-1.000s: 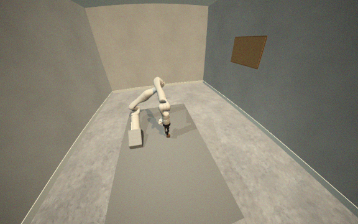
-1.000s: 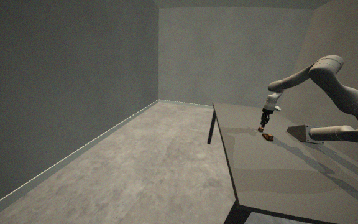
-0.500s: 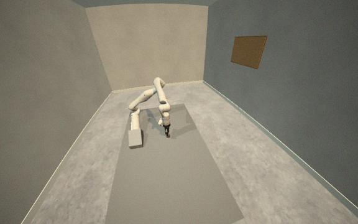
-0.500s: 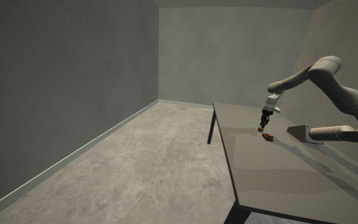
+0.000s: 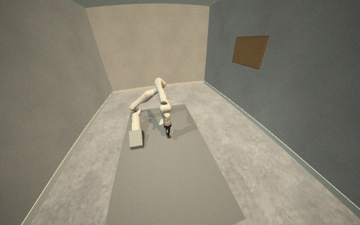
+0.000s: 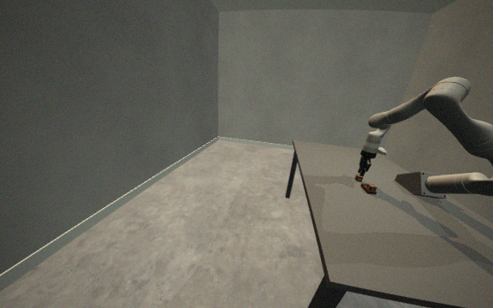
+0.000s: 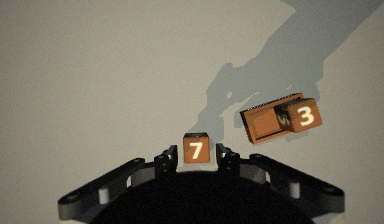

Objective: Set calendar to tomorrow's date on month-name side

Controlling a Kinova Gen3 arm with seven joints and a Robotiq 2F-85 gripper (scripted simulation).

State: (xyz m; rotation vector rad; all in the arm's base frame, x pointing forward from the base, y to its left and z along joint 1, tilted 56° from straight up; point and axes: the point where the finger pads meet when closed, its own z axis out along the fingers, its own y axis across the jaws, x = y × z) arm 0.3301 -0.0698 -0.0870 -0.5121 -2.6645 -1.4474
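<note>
The digit cube is 4 cm below my hand. Also, from my hand: orange tray 11 cm to the left, 5 cm below.
</note>
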